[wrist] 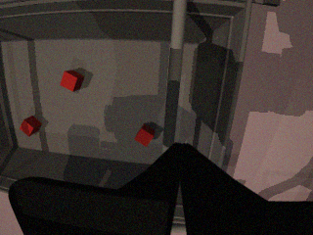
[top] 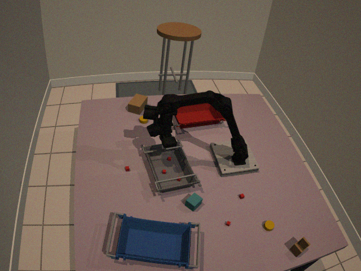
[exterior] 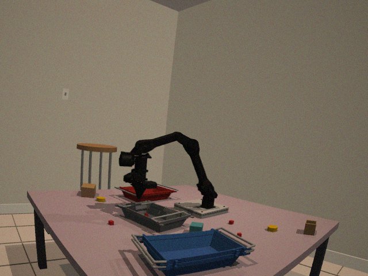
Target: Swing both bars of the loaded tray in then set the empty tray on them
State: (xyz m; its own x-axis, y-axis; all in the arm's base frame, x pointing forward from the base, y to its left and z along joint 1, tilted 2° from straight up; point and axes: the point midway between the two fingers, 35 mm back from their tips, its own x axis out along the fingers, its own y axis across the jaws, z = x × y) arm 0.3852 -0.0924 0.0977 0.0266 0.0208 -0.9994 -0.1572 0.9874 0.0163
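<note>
The red tray is 240 mm behind my gripper tip, 290 mm to the right of it and 40 mm below it. The rest, counted from my gripper tip: teal cube 100 mm behind, 310 mm to the left, 70 mm below; then small brown box 530 mm behind, 660 mm to the left, 70 mm below; then tan box 100 mm ahead, 420 mm to the right, 60 mm below.
</note>
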